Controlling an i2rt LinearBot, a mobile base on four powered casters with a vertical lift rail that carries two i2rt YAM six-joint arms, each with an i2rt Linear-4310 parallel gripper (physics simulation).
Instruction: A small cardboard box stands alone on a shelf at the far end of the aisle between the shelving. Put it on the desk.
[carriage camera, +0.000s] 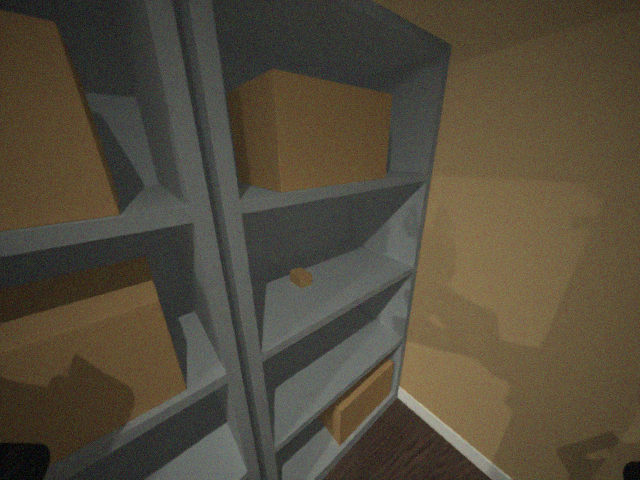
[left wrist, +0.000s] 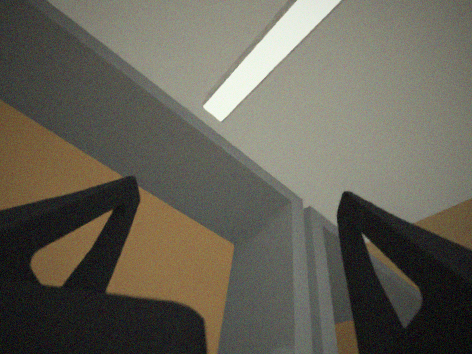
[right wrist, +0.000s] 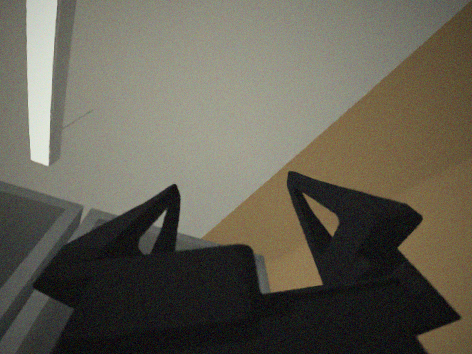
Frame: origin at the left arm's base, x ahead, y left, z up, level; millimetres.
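Where they show: left gripper, fingertip midpoint: (left wrist: 236, 195); right gripper, fingertip midpoint: (right wrist: 233, 183).
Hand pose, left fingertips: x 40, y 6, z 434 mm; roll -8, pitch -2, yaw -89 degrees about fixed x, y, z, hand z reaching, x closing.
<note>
After its pixels a point has its place.
The small cardboard box (carriage camera: 300, 277) @(x 777, y -222, z -98 mm) stands alone on a middle shelf (carriage camera: 341, 289) @(x 763, y -397, z -148 mm) of the far grey shelving unit in the carriage view, toward the shelf's left and back. My left gripper (left wrist: 236, 195) @(x 40, y 6, z 434 mm) is open and empty; it points up toward the ceiling and the top of the shelving. My right gripper (right wrist: 233, 183) @(x 26, y -666, z 445 mm) is open and empty; it also points up, toward the ceiling and the tan wall. Neither gripper is near the small box, and the box does not show in the wrist views. The desk does not show in these views.
A large carton (carriage camera: 330, 134) @(x 625, y -347, z 451 mm) stands on the shelf above the small box, and a flat carton (carriage camera: 366, 403) @(x 807, y -555, z -925 mm) lies on the bottom shelf. More large cartons (carriage camera: 46, 129) @(x 264, y 66, z 445 mm) fill the nearer unit at left. The tan wall (carriage camera: 527, 232) @(x 722, y -1057, z 123 mm) bounds the right side. A ceiling lamp (left wrist: 270, 60) @(x 140, y -1, z 939 mm) (right wrist: 41, 80) @(x -4, y -116, z 939 mm) hangs overhead.
</note>
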